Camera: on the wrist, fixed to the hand. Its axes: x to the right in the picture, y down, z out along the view.
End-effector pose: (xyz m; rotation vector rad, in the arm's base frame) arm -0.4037 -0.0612 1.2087 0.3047 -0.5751 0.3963
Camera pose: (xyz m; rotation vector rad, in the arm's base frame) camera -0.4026 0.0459 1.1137 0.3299 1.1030 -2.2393
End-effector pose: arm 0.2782 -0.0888 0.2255 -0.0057 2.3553 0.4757
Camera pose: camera 0.2082 -0.0591 0.3468 2.7929 -0.3498 0.7547
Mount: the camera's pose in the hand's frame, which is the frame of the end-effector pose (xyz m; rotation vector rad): -0.0246 0.0780 -0.1175 -0.2688 1.0009 -2.9177
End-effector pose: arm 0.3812 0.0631 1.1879 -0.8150 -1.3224 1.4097
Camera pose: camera 0.4815 0.0825 1.0876 0.6123 -0.4866 -1.3611
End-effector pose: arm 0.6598 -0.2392 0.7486 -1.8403 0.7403 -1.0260
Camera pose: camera 0.5392 -0.3010 0.7023 0.4804 1.2203 1.5124
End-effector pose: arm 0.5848 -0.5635 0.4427 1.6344 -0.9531 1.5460
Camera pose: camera 0.4582 -0.4992 0.4246 0.3020 1.4096 -0.3015
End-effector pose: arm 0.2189 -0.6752 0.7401 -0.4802 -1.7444 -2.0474
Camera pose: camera 0.2802 -0.7998 0.7750 -1.9460 0.1135 0.7691
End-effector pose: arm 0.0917 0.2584 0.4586 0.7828 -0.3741 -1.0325
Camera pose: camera 0.2008 0.3488 0.4380 -0.6700 -1.6394 1.6736
